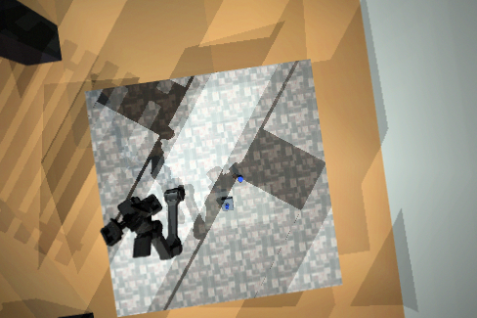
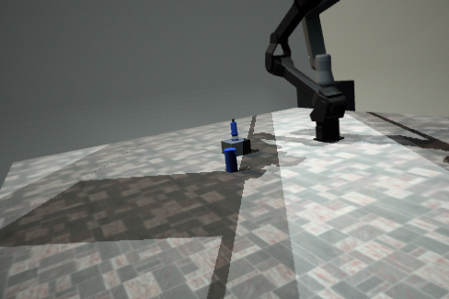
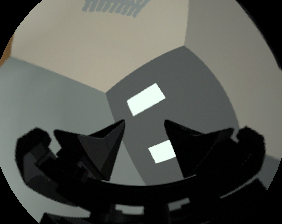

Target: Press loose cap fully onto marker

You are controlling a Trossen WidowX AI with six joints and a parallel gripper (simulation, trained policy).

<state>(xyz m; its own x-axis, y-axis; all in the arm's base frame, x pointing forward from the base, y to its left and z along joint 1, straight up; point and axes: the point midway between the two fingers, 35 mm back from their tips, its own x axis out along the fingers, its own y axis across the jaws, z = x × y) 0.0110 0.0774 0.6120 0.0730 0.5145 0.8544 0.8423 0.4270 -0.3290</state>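
My gripper tip is now 350 mm short of the blue cap, 60 mm to the left of it and 610 mm above it. Round my gripper tip: holder block (250 mm ahead, 190 mm to the right, 620 mm below).
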